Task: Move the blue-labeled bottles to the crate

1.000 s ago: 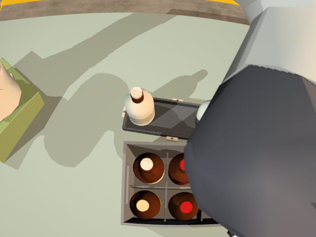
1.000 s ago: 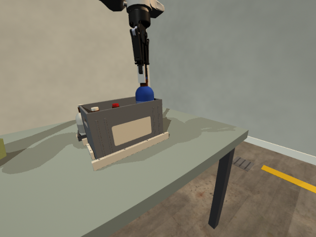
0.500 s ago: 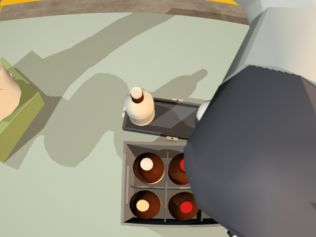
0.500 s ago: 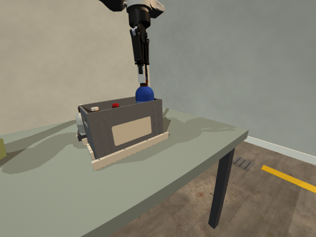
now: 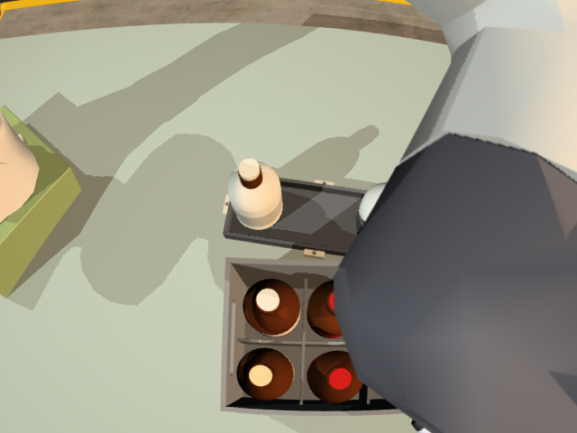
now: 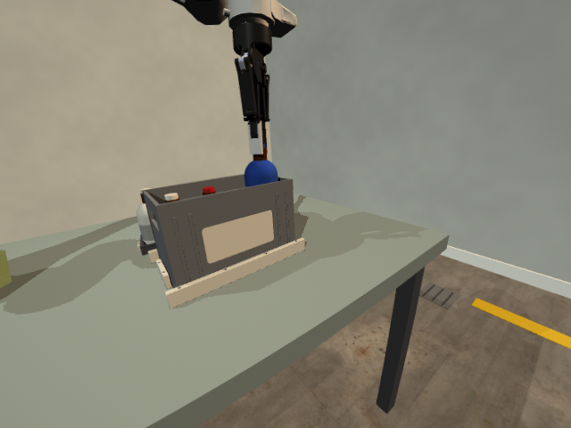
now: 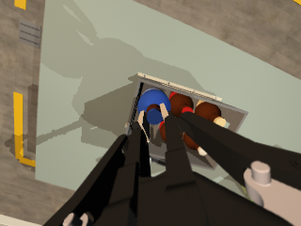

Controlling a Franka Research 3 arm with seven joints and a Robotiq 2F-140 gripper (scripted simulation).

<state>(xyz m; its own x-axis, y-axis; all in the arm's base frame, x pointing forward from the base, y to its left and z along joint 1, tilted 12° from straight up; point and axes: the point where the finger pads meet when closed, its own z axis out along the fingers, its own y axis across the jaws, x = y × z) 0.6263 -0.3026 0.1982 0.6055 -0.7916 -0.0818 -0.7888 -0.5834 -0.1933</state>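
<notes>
Right now the blue-labeled bottle is 90 mm below my hand. From my hand the other things lie so: grey crate 90 mm behind, 40 mm to the left, 180 mm below; cream-labeled bottle 210 mm behind, 250 mm to the left, 180 mm below; dark tray 110 mm behind, 240 mm to the left, 250 mm below.
</notes>
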